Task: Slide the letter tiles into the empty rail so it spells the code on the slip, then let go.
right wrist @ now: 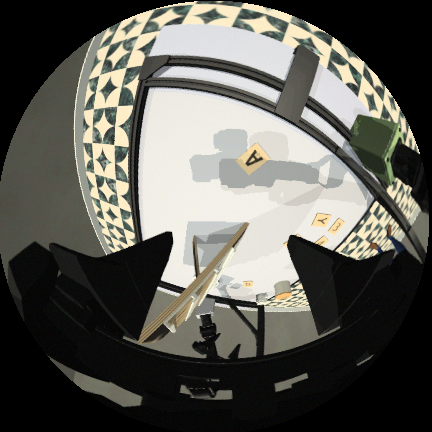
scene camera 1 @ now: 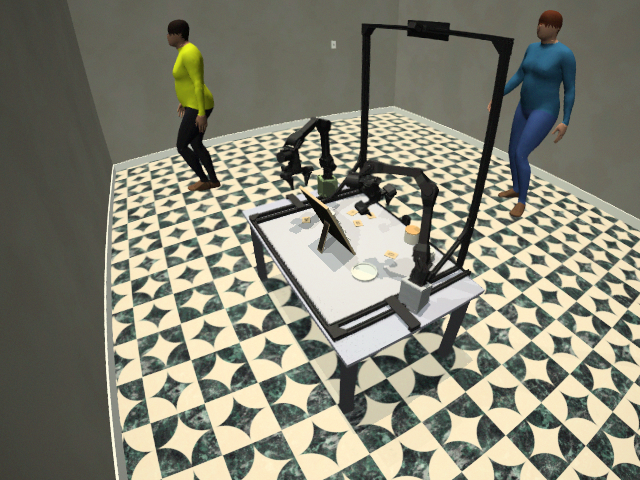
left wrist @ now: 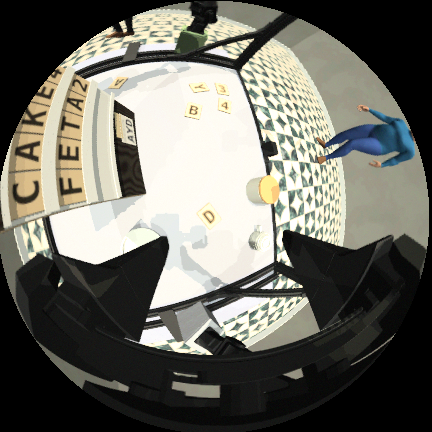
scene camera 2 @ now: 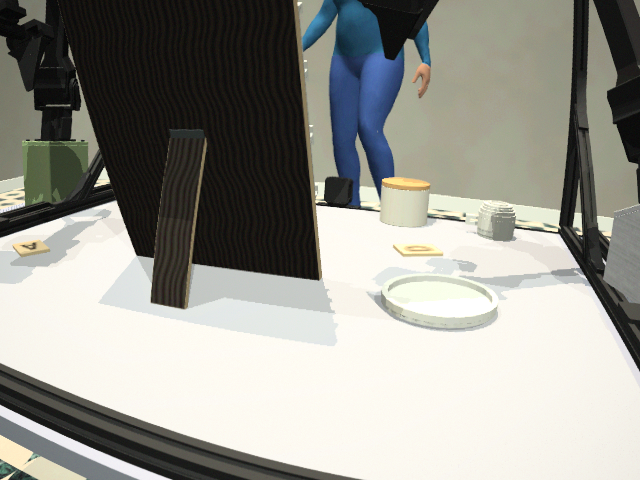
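Seen in the pictures: left gripper, fingertip midpoint: [right wrist: 229, 338] [scene camera 1: 379, 210] [left wrist: 226, 239] [scene camera 2: 400, 48]; right gripper, fingertip midpoint: [right wrist: 232, 239] [scene camera 1: 299, 188] [scene camera 2: 11, 87]; left arm's base at its link origin: [right wrist: 204, 315] [scene camera 1: 417, 281] [left wrist: 206, 337]; right arm's base at its link origin: [scene camera 1: 327, 177] [left wrist: 194, 29] [scene camera 2: 55, 141].
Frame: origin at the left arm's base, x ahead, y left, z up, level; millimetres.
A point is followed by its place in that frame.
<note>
The tilted board [scene camera 1: 338, 230] {x 425, y 14, z 55 mm} [scene camera 2: 248, 155] {x 468, y -14, z 20 mm} carries rails spelling CAKE4 and FETA2 in the left wrist view; the lower empty rail [left wrist: 103, 142] {x 507, y -54, z -6 mm} holds no tiles there. The slip [left wrist: 129, 131] {x 552, y -106, z -93 mm} below it shows AYD; any further characters are not readable. Loose tiles lie flat: A [scene camera 2: 31, 247] {x 792, y -117, z -116 mm} [left wrist: 118, 82] {x 790, y -123, z -116 mm} [right wrist: 253, 158] {x 798, y -124, z -115 mm}, Y [left wrist: 199, 87] {x 652, y -359, z -116 mm} [right wrist: 321, 220] {x 656, y -360, z -116 mm}, 3 [left wrist: 222, 89] {x 631, y -441, z -115 mm}, B [left wrist: 193, 110] {x 560, y -295, z -116 mm}, 4 [left wrist: 225, 105] {x 557, y -412, z -116 mm} and D [scene camera 2: 417, 250] {x 265, y -187, z -116 mm} [left wrist: 209, 215] {x 263, y -198, z -115 mm}. My left gripper [scene camera 1: 376, 200] {x 312, y -130, z 145 mm} [left wrist: 226, 239] {x 312, y -130, z 145 mm} is open and empty above the table. My right gripper [scene camera 1: 298, 182] {x 790, y -84, z 102 mm} [right wrist: 232, 239] {x 790, y -84, z 102 mm} is open and empty, high above tile A's side.
A round shallow dish [scene camera 1: 364, 271] {x 276, y -4, z -112 mm} [scene camera 2: 439, 300] {x 276, y 2, z -112 mm} lies near tile D. A lidded jar [scene camera 2: 404, 202] {x 264, y -333, z -80 mm} [left wrist: 262, 190] {x 265, y -343, z -52 mm}, a ribbed pot [scene camera 2: 496, 221] {x 123, y -275, z -89 mm} [left wrist: 258, 240] {x 132, y -287, z -74 mm} and a small black object [scene camera 2: 338, 191] {x 364, y -466, z -91 mm} [left wrist: 270, 148] {x 362, y -467, z -76 mm} stand along the far side. The board's prop leg [scene camera 2: 178, 222] {x 532, y 6, z -42 mm} reaches behind it.
</note>
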